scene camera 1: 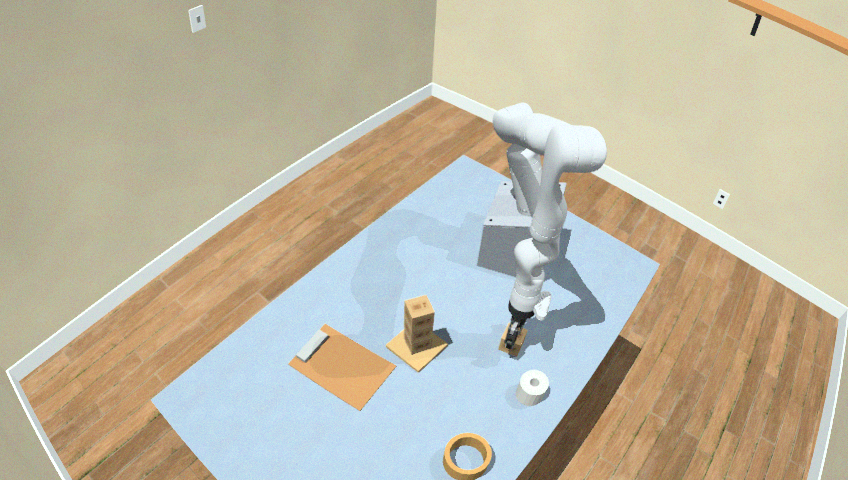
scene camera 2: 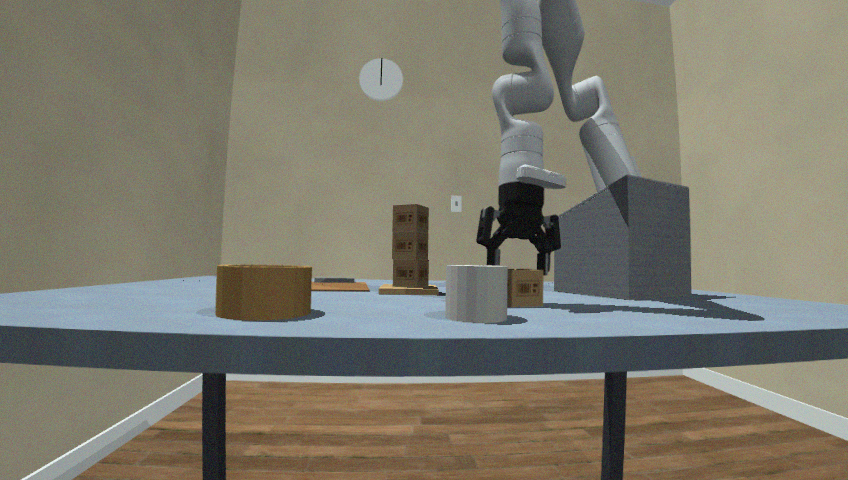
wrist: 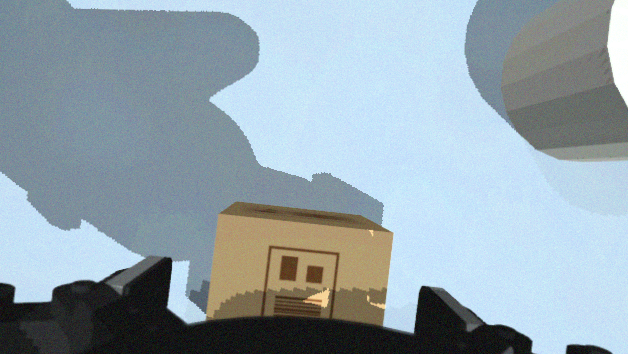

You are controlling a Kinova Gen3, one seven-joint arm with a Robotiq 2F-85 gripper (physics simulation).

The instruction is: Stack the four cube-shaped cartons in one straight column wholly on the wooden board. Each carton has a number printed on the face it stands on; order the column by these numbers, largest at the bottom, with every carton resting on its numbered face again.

Labels:
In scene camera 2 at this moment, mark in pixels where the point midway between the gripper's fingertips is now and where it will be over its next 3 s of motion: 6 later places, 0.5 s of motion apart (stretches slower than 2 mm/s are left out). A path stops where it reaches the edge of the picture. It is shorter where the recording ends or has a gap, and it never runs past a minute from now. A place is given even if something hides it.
My gripper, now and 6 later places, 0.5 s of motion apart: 518, 274; 518, 285; 518, 290; 521, 240; 522, 187; 517, 142; 459, 152

